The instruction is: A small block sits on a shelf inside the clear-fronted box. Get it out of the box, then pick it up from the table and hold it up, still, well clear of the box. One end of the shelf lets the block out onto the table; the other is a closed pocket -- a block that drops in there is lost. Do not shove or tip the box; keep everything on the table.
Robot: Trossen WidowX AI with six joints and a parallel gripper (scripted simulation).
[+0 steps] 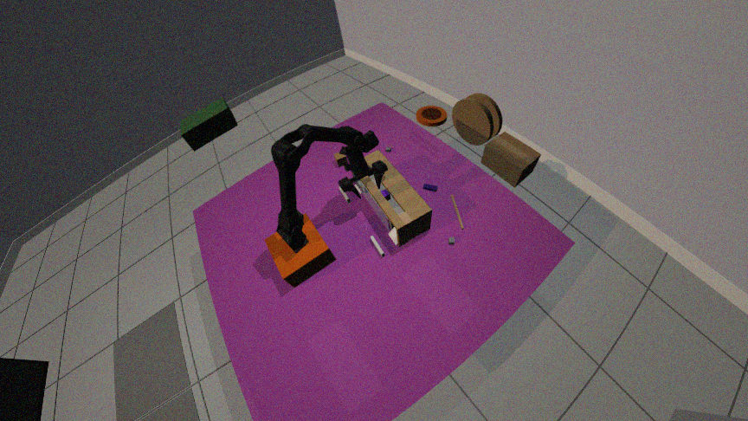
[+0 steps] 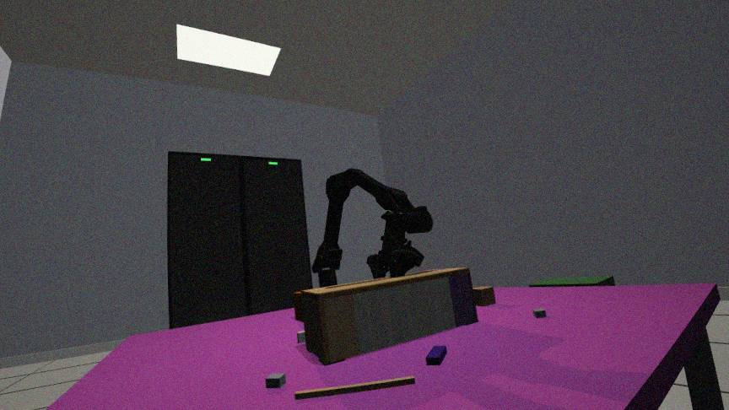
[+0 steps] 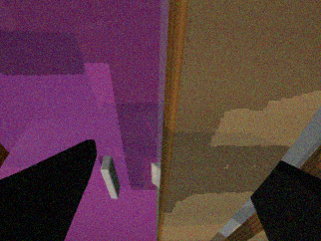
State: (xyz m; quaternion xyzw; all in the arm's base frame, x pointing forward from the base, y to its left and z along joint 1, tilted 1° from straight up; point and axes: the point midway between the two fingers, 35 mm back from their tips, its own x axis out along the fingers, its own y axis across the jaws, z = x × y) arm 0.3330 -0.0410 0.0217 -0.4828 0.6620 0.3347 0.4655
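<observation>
My gripper tip is now 2 cm short of the box, 3 cm to the left of it and 3 cm above it. From my gripper tip the other things lie so: purple block: 3 cm ahead, 5 cm to the right, 1 cm below; then wooden stick: 20 cm ahead, 29 cm to the right, 9 cm below.
</observation>
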